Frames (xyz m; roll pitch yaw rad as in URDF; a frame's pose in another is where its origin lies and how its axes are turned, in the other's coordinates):
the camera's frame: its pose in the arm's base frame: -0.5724 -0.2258 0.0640 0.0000 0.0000 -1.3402
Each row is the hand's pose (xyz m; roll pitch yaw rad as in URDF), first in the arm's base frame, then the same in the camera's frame.
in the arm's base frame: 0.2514 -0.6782 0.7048 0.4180 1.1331 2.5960
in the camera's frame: 0.6287 0.6986 0.6408 0.4180 1.1331 -2.3470
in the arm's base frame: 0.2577 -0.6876 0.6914 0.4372 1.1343 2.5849
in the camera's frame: 0.6393 0.7026 0.6274 0.4372 1.1343 -2.3581
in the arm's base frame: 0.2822 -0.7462 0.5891 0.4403 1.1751 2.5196
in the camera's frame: 0.7020 0.7130 0.5251 0.4403 1.1751 -2.4234
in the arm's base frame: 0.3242 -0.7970 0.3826 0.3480 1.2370 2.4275
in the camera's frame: 0.7610 0.7423 0.3186 0.3480 1.2370 -2.5155
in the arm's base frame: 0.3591 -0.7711 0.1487 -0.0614 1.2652 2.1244
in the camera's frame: 0.7438 0.7822 0.0847 -0.0614 1.2652 -2.8186
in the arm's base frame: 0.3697 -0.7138 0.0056 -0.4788 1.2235 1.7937
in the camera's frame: 0.6904 0.8056 -0.0584 -0.4788 1.2235 3.1339
